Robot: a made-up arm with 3 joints. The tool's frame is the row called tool.
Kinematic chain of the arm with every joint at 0, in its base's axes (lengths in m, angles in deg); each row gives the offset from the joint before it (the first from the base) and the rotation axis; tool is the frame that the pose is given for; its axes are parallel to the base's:
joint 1: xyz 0 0 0.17 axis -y
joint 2: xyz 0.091 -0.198 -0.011 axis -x
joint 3: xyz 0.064 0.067 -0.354 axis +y
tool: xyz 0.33 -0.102 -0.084
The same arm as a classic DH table. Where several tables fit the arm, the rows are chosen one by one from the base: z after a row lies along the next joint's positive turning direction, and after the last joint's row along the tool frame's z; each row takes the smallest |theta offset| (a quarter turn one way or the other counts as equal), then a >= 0, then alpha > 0; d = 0 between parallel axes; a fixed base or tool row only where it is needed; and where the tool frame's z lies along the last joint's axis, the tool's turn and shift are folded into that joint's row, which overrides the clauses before.
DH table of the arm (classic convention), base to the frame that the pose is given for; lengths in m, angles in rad. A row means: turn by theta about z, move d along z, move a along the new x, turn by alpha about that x. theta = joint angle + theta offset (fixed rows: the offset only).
base (fixed): d 0.17, theta0 0, a 0, alpha 1.5708
joint 1: d 0.198, theta0 -1.5708, a 0.011, alpha 1.5708
joint 2: d -0.155, theta0 0, a 0.354, alpha 1.5708
joint 3: d -0.035, theta0 -1.5708, a 0.33, alpha 1.5708
tool (fixed): d -0.084, theta0 0, a 0, alpha 0

